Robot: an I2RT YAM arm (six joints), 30 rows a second.
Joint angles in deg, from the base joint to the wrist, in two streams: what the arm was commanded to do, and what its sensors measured. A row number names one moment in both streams.
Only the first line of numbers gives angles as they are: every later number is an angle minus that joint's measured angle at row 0.
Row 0, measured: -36.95, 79.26, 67.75, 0.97, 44.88, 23.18
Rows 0 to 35, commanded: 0.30, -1.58, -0.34, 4.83, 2.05, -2.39; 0.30, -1.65, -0.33, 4.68, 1.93, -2.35; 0.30, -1.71, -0.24, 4.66, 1.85, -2.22; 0.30, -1.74, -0.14, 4.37, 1.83, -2.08; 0.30, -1.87, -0.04, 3.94, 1.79, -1.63; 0.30, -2.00, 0.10, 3.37, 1.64, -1.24; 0.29, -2.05, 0.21, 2.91, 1.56, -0.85; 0.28, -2.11, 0.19, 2.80, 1.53, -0.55; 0.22, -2.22, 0.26, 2.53, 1.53, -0.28; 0.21, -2.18, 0.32, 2.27, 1.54, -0.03; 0.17, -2.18, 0.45, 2.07, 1.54, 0.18; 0.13, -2.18, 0.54, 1.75, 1.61, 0.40; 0.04, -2.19, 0.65, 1.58, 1.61, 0.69; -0.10, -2.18, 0.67, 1.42, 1.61, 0.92; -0.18, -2.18, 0.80, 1.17, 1.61, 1.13; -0.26, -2.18, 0.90, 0.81, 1.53, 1.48; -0.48, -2.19, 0.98, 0.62, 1.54, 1.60; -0.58, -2.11, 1.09, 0.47, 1.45, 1.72; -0.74, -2.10, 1.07, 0.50, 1.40, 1.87; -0.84, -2.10, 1.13, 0.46, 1.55, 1.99; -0.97, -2.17, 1.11, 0.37, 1.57, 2.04; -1.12, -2.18, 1.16, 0.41, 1.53, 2.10; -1.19, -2.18, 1.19, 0.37, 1.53, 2.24; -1.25, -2.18, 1.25, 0.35, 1.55, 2.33; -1.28, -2.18, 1.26, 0.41, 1.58, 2.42; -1.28, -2.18, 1.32, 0.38, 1.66, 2.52; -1.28, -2.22, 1.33, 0.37, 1.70, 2.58; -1.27, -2.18, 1.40, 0.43, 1.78, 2.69; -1.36, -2.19, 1.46, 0.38, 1.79, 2.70; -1.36, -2.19, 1.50, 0.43, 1.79, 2.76; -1.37, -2.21, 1.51, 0.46, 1.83, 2.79; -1.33, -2.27, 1.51, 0.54, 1.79, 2.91; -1.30, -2.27, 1.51, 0.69, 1.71, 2.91; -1.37, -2.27, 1.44, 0.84, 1.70, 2.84; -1.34, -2.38, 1.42, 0.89, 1.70, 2.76; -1.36, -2.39, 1.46, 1.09, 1.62, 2.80
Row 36, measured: -1.16, -0.87, -0.14, 0.07, 0.35, 2.05
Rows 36 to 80, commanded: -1.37, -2.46, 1.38, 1.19, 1.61, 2.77; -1.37, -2.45, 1.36, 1.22, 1.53, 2.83; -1.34, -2.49, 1.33, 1.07, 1.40, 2.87; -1.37, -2.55, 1.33, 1.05, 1.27, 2.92; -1.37, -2.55, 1.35, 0.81, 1.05, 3.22; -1.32, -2.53, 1.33, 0.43, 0.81, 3.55; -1.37, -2.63, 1.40, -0.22, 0.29, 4.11; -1.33, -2.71, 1.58, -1.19, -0.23, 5.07; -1.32, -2.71, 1.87, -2.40, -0.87, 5.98; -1.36, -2.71, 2.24, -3.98, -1.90, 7.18; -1.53, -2.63, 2.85, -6.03, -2.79, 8.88; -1.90, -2.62, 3.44, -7.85, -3.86, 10.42; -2.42, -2.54, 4.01, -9.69, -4.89, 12.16; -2.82, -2.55, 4.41, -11.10, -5.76, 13.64; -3.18, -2.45, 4.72, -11.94, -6.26, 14.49; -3.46, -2.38, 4.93, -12.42, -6.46, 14.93; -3.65, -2.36, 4.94, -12.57, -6.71, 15.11; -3.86, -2.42, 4.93, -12.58, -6.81, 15.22; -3.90, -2.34, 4.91, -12.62, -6.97, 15.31; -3.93, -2.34, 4.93, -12.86, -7.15, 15.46; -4.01, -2.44, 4.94, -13.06, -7.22, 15.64; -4.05, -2.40, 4.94, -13.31, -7.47, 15.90; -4.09, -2.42, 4.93, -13.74, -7.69, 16.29; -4.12, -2.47, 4.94, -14.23, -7.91, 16.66; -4.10, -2.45, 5.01, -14.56, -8.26, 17.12; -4.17, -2.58, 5.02, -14.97, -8.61, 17.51; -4.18, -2.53, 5.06, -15.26, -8.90, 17.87; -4.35, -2.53, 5.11, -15.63, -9.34, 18.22; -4.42, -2.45, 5.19, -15.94, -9.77, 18.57; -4.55, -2.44, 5.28, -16.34, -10.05, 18.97; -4.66, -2.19, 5.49, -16.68, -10.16, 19.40; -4.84, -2.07, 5.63, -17.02, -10.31, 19.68; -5.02, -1.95, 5.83, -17.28, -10.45, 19.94; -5.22, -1.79, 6.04, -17.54, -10.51, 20.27; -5.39, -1.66, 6.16, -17.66, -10.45, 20.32; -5.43, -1.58, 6.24, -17.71, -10.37, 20.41; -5.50, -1.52, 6.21, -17.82, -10.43, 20.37; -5.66, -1.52, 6.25, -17.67, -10.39, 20.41; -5.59, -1.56, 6.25, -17.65, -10.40, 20.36; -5.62, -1.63, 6.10, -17.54, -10.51, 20.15; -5.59, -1.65, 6.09, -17.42, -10.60, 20.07; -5.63, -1.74, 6.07, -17.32, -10.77, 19.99; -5.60, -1.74, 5.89, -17.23, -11.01, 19.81; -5.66, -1.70, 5.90, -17.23, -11.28, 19.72; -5.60, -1.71, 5.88, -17.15, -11.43, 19.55
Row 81, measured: -4.70, -1.37, 3.67, -16.30, -13.05, 18.84
